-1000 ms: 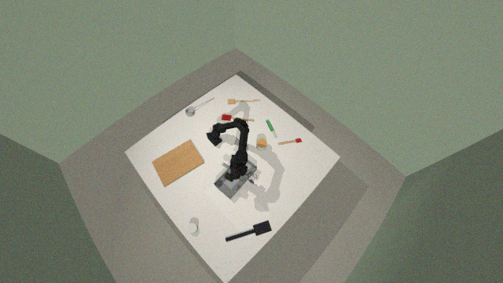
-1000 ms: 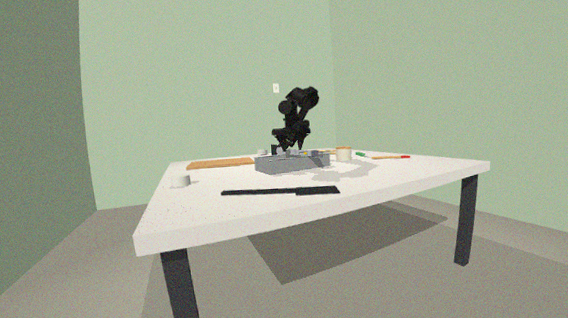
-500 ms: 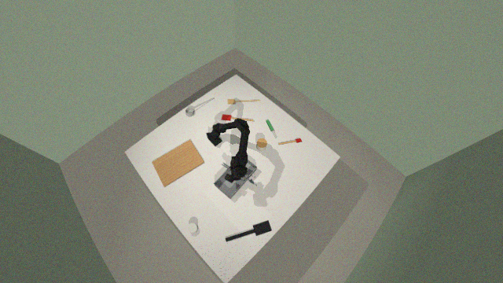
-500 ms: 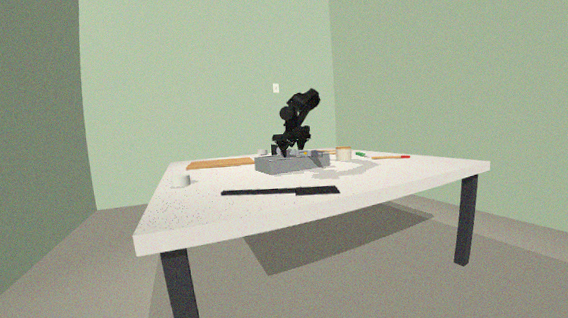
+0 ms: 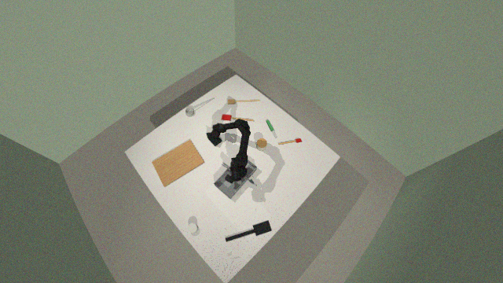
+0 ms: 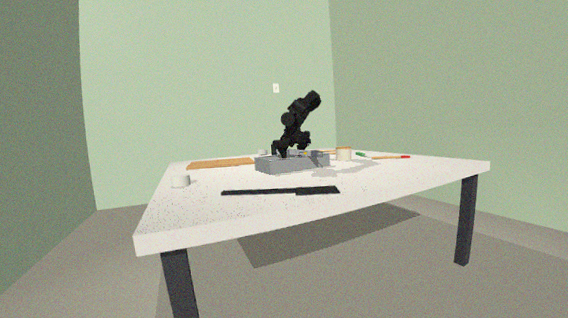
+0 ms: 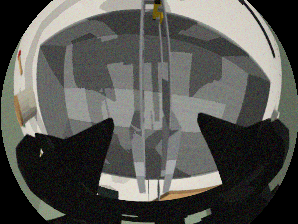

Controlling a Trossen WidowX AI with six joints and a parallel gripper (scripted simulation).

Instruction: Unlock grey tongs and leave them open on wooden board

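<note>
My gripper tip is 1 cm short of the grey roasting tin and 1 cm to the left of it. Also, from my gripper tip: wooden board 37 cm behind, 29 cm to the right, 2 cm below; tan cup 6 cm behind, 31 cm to the left; black spatula 39 cm ahead, 18 cm to the right, 3 cm below.
</note>
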